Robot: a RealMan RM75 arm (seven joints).
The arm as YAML. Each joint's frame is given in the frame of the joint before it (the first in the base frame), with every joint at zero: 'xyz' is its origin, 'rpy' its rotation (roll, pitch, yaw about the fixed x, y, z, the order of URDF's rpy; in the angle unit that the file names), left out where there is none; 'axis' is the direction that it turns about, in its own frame. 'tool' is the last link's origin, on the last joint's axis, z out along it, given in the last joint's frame.
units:
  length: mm
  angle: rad
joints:
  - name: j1
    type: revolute
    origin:
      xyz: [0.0, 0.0, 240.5]
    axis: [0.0, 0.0, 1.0]
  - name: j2
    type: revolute
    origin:
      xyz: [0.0, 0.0, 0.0]
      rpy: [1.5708, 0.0, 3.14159]
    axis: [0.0, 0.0, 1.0]
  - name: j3
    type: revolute
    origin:
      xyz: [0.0, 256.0, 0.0]
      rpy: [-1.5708, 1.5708, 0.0]
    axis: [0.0, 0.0, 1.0]
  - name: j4
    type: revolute
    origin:
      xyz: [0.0, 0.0, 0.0]
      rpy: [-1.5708, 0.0, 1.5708]
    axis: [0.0, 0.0, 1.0]
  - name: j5
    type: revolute
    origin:
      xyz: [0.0, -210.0, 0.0]
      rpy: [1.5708, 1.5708, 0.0]
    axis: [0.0, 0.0, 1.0]
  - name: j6
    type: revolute
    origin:
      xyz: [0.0, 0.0, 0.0]
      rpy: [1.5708, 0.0, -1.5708]
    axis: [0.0, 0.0, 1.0]
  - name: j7
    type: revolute
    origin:
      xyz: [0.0, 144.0, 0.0]
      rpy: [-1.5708, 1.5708, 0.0]
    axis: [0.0, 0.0, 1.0]
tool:
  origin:
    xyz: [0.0, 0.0, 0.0]
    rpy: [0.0, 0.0, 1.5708]
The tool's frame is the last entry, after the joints.
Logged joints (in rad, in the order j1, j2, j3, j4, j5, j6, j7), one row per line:
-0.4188 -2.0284 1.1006 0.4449 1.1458 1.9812 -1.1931
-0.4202 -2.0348 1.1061 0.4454 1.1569 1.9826 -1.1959
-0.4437 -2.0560 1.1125 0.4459 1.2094 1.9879 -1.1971
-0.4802 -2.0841 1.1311 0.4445 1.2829 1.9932 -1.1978
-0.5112 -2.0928 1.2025 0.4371 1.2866 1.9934 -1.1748
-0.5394 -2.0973 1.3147 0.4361 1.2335 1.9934 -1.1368
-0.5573 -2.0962 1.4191 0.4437 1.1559 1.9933 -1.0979
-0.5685 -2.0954 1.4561 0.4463 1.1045 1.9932 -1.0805
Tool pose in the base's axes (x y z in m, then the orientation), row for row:
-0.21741 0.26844 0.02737 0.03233 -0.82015 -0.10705 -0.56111
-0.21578 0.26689 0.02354 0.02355 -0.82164 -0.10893 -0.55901
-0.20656 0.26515 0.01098 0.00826 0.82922 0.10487 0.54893
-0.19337 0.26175 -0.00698 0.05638 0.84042 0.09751 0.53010
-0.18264 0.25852 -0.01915 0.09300 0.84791 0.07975 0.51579
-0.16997 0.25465 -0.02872 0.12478 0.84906 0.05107 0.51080
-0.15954 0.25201 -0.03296 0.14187 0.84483 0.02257 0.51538
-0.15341 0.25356 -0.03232 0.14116 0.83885 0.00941 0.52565
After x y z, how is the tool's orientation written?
As a quaternion, w x y z.
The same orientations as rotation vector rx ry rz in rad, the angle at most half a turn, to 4 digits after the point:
-2.5249 -0.3296 -1.7274
-2.5433 -0.3372 -1.7303
2.5915 0.3277 1.7155
2.5495 0.2958 1.6081
2.5168 0.2367 1.5310
2.4743 0.1488 1.4886
2.4383 0.0651 1.4874
2.4220 0.0272 1.5177

